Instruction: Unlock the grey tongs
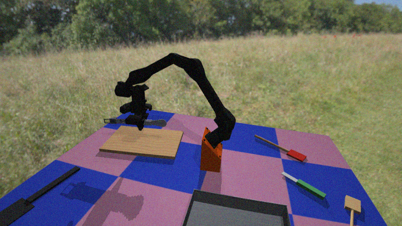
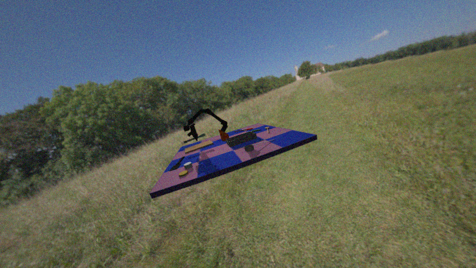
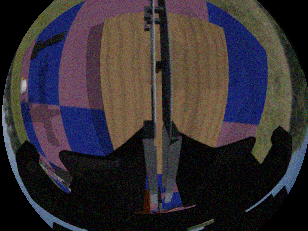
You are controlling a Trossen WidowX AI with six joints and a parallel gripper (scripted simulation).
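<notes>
The wooden board is 3 cm behind my gripper tip, 1 cm to the right of it and 8 cm below it. From my gripper tip the other things lie so: black spatula: 44 cm ahead, 14 cm to the right, 9 cm below; red spatula: 25 cm behind, 66 cm to the left, 8 cm below; grey roasting tin: 28 cm ahead, 52 cm to the left, 6 cm below.
</notes>
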